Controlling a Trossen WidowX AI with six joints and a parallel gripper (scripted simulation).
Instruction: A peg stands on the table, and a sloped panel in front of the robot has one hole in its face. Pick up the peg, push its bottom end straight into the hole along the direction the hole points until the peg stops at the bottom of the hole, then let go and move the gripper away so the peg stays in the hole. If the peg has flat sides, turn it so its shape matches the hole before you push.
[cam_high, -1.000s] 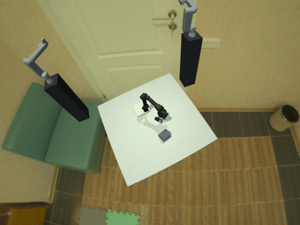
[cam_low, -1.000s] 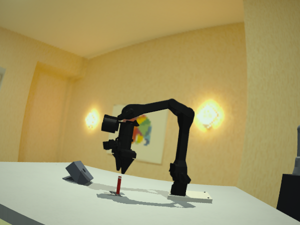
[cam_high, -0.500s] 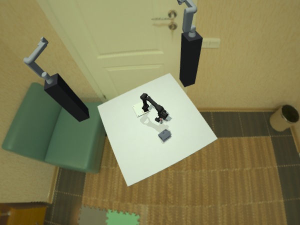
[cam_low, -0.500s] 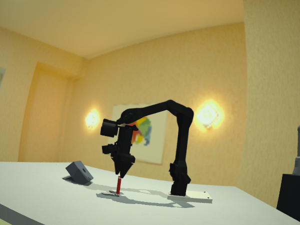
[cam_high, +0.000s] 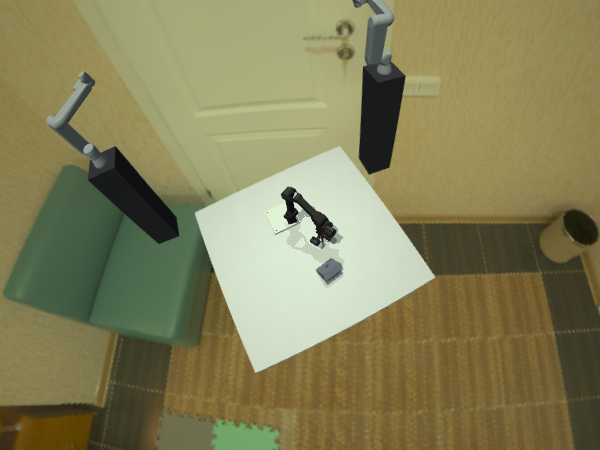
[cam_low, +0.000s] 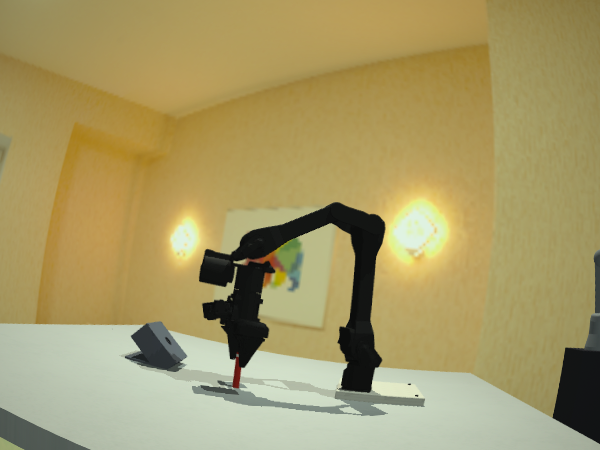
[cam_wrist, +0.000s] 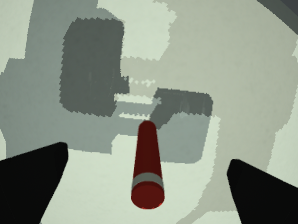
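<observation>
The red peg is right at my gripper tip. From my gripper tip the other things lie so: grey sloped panel: 210 mm ahead, 40 mm to the right, 20 mm below.
</observation>
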